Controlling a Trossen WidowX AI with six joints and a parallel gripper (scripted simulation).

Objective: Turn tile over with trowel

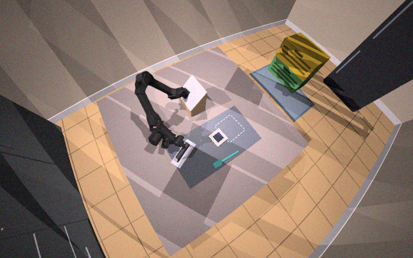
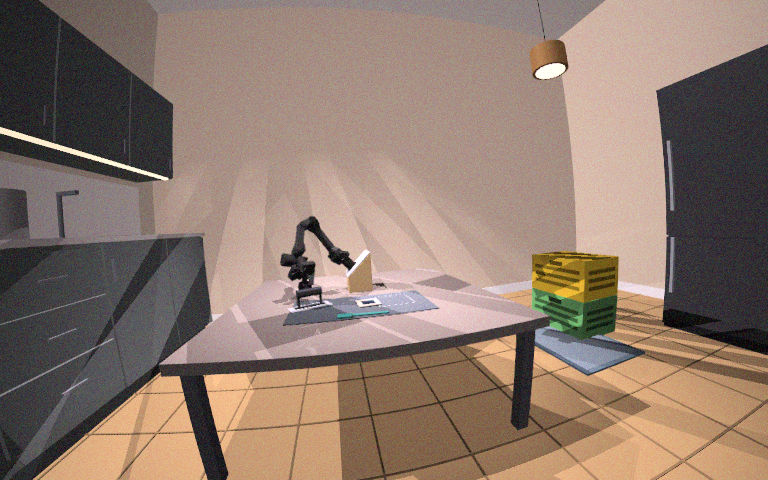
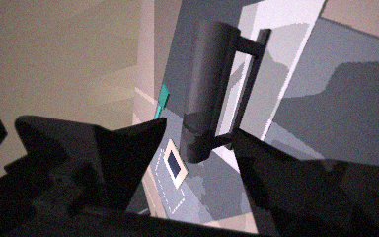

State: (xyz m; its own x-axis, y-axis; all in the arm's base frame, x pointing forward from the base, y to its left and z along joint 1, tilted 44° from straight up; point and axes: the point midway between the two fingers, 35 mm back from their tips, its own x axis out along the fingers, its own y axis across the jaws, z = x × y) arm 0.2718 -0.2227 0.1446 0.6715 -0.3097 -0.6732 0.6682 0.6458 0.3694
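My gripper tip is 21 cm to the right of the grey mat, 10 cm short of it and 10 cm above it. Also, from my gripper tip: tile 25 cm to the left, 8 cm below, 8 cm ahead; teal trowel 23 cm ahead, 17 cm to the left, 8 cm below.
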